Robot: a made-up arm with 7 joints.
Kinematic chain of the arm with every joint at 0, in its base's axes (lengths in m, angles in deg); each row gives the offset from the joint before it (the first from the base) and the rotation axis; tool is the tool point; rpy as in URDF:
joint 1: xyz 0 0 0.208 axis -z
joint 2: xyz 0 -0.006 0.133 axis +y
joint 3: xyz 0 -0.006 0.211 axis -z
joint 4: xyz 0 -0.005 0.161 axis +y
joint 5: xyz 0 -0.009 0.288 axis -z
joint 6: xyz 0 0 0.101 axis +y
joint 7: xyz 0 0 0.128 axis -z
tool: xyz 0 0 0 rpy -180 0 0
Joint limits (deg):
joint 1: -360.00..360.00
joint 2: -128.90..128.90
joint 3: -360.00..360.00
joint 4: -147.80..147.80
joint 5: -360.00..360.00
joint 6: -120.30..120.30
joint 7: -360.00..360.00
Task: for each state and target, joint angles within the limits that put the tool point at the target. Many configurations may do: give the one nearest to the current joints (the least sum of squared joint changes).
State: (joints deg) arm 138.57 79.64 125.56 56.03 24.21 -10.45 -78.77
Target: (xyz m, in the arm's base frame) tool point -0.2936 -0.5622 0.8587
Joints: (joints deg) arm 99.03 73.56 148.95 49.24 22.91 -9.56 -78.77
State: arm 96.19 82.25 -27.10 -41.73 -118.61 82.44 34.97
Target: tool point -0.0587 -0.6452 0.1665
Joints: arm 91.50 128.90 -26.44 -37.69 -116.96 109.38 34.97
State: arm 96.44 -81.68 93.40 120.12 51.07 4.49 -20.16
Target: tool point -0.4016 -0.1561 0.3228
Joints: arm 60.01 -83.44 90.58 126.07 50.96 4.23 -20.16
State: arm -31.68 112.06 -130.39 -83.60 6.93 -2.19 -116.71
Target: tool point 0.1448 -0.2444 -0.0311
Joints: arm -33.04 109.82 -141.05 -117.07 6.21 -11.69 -116.71
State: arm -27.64 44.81 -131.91 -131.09 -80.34 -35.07 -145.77
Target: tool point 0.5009 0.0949 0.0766
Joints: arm -36.16 61.80 -145.84 -99.85 -84.80 -32.12 -145.77
